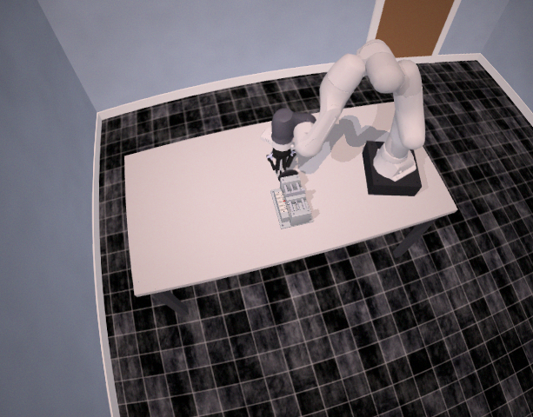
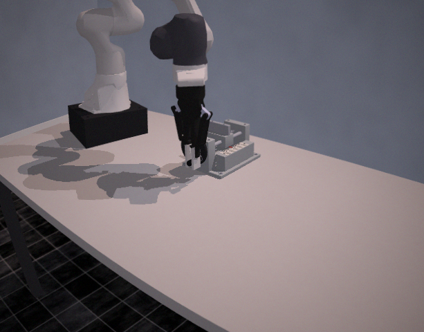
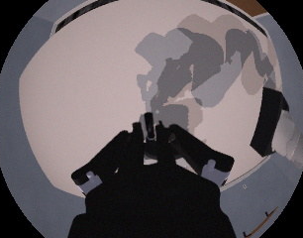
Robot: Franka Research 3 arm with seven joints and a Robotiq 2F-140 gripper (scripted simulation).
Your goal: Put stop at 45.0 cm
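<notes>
Right now the grey stop fixture is 14 cm to the left of my hand and 2 cm above it. Round my hand: black handwheel 2 cm to the left, 1 cm below, 1 cm behind.
</notes>
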